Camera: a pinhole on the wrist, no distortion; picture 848 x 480 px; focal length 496.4 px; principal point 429.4 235.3 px. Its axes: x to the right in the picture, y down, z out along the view. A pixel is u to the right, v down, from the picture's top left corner.
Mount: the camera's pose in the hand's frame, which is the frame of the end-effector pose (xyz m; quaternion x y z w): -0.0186 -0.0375 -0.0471 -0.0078 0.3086 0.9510 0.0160
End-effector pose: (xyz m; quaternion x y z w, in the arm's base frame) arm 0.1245 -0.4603 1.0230 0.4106 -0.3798 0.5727 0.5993
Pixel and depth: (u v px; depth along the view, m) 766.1 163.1 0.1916
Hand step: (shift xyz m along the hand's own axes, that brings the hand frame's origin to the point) -0.1484 0.1009 0.0884
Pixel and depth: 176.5 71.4 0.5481
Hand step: 0.2641 0.4236 0.2973
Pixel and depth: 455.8 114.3 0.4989
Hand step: -0.0433 0.3545 0.2847
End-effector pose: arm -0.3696 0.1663 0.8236 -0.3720 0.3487 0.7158 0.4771
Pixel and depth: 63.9 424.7 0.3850
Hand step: 0.2576 0.0625 0.3577
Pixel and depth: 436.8 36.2 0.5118
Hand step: -0.0215 0.4293 0.2465
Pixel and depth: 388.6 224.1 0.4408
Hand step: 0.0158 0.2285 0.3047
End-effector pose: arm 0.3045 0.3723 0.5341 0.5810 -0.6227 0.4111 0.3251
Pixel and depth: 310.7 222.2 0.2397
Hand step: 0.0377 0.1069 0.1446
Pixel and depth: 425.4 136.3 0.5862
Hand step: -0.0127 0.4012 0.3589
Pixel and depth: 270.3 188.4 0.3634
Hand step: 0.0972 0.2007 0.2298
